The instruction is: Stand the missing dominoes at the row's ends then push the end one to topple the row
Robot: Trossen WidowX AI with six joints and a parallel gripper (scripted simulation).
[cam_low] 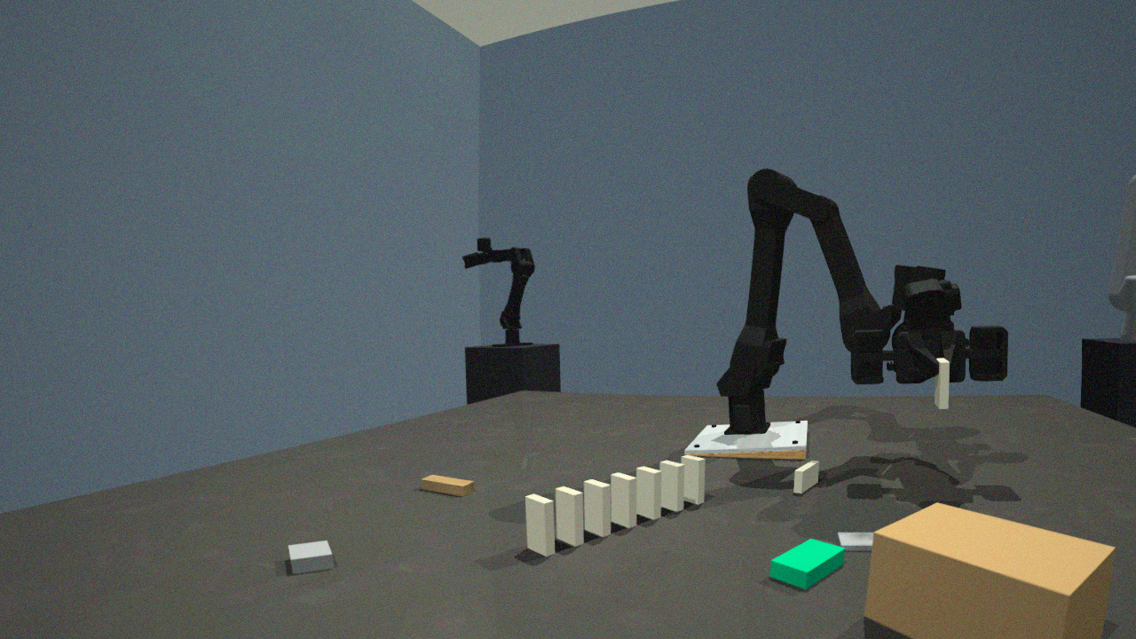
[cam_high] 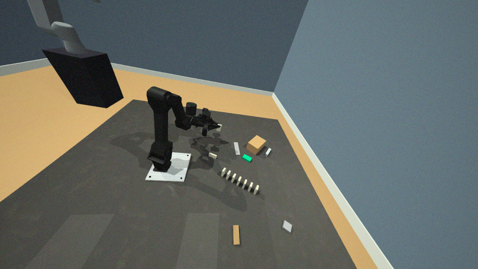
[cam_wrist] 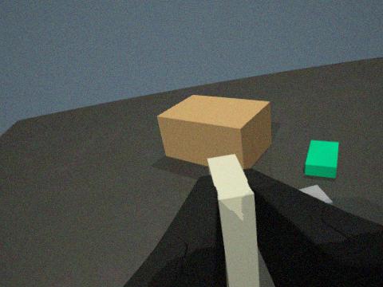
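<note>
Now: gripper tip 13 cm short of the flat grey strip, 13 cm above it and 4 cm to the left of it. The rest, counted from my gripper tip: green block (20 cm ahead, 13 cm below, 12 cm to the right); tan box (27 cm ahead, 11 cm below, 1 cm to the right); tan bar (53 cm to the right, 13 cm below, 13 cm ahead).
</note>
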